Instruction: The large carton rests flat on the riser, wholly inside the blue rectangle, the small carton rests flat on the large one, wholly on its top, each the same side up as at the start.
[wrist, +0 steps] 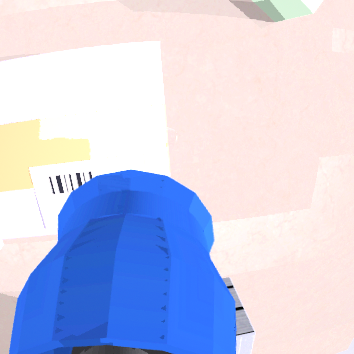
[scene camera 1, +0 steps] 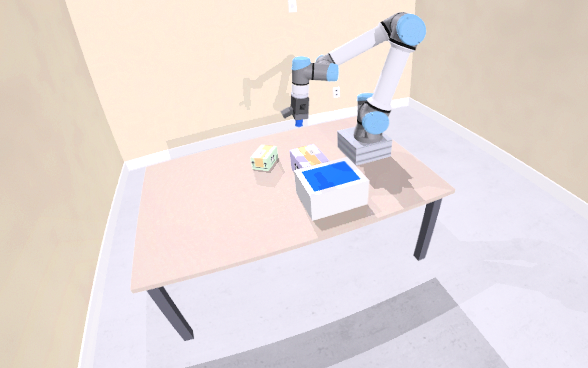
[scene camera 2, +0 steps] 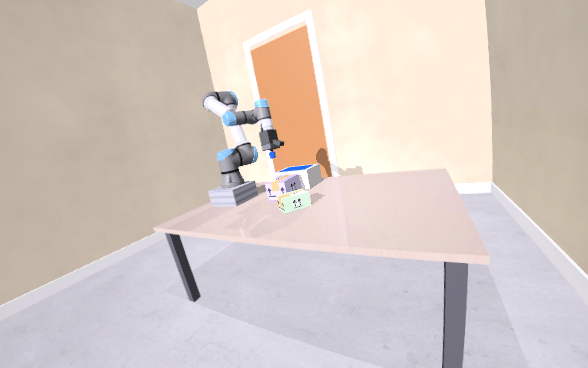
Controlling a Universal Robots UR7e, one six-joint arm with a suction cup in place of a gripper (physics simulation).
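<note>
The large purple and white carton (scene camera 1: 308,156) (scene camera 2: 284,187) (wrist: 110,95) lies flat on the table, behind the riser in scene view 1, its side arrows pointing up. The white riser (scene camera 1: 340,201) (scene camera 2: 314,176) carries the blue rectangle (scene camera 1: 332,176) (scene camera 2: 298,169) on its top, with no carton on it. The small green carton (scene camera 1: 264,158) (scene camera 2: 296,202) (wrist: 292,7) lies flat on the table, apart from the large one, arrows up. My suction cup (scene camera 1: 299,123) (scene camera 2: 272,155) (wrist: 132,200) is open and holds nothing. It hangs above the table, over or near an edge of the large carton.
The grey ridged block (scene camera 1: 372,150) (scene camera 2: 232,195) (wrist: 244,320) under the arm's base stands near the large carton and the riser. The table (scene camera 1: 215,220) (scene camera 2: 390,215) reaches past the small carton, away from the arm. A wall stands behind the table in scene view 1.
</note>
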